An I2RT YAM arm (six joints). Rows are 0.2 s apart.
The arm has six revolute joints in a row. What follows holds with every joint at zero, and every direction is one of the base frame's.
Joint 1 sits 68 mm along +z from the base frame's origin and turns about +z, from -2.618 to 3.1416 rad.
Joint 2 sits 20 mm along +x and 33.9 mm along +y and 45.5 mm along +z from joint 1 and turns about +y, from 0 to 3.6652 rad.
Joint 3 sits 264 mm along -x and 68.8 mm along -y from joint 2 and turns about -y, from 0 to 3.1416 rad.
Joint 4 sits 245 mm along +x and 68.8 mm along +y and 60 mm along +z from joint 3 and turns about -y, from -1.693 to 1.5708 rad.
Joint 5 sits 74 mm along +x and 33.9 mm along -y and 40.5 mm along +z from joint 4 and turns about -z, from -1.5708 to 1.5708 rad.
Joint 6 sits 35.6 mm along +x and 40.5 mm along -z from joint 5 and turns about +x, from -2.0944 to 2.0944 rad.
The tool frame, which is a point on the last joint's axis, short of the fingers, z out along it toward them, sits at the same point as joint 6; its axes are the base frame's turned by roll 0, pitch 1.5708 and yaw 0 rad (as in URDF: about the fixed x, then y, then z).
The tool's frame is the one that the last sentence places.
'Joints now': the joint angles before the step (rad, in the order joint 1, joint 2, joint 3, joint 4, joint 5, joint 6). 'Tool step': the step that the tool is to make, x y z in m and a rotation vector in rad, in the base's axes. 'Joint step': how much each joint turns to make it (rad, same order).
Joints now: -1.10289, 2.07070, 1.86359, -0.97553, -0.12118, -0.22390
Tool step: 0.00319, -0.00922, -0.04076, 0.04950, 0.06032, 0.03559
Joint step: -0.00159, 0.07976, -0.02739, 0.03060, 0.01691, -0.04603
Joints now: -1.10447, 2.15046, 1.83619, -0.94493, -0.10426, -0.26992
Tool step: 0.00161, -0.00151, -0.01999, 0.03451, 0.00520, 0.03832
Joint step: 0.00000, 0.03386, -0.02147, 0.01829, -0.02148, -0.03377
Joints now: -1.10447, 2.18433, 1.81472, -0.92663, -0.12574, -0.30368
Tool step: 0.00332, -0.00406, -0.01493, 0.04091, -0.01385, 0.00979
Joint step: 0.00001, 0.04444, 0.01533, -0.00143, -0.03224, -0.00158
